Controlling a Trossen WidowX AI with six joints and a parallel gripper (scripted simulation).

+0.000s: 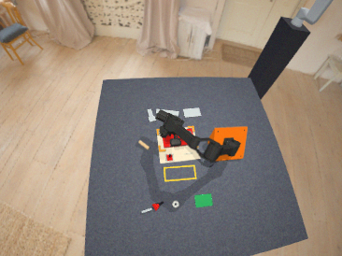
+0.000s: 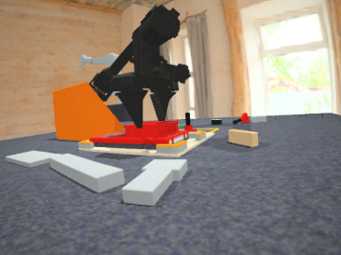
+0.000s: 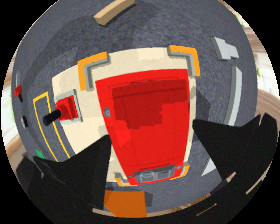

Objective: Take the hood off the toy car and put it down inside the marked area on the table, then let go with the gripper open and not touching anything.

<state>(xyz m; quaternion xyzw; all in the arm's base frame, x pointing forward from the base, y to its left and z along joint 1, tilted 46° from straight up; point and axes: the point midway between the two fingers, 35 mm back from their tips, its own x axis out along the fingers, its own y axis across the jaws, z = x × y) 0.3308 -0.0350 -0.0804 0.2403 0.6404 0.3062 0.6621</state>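
Now: the red hood right at my gripper tip. Round my gripper tip: cream baseplate: 30 mm below, 30 mm behind, 20 mm to the left; then wooden block: 180 mm ahead, 40 mm to the left, 30 mm below; then green square: 390 mm to the left, 160 mm behind, 40 mm below.
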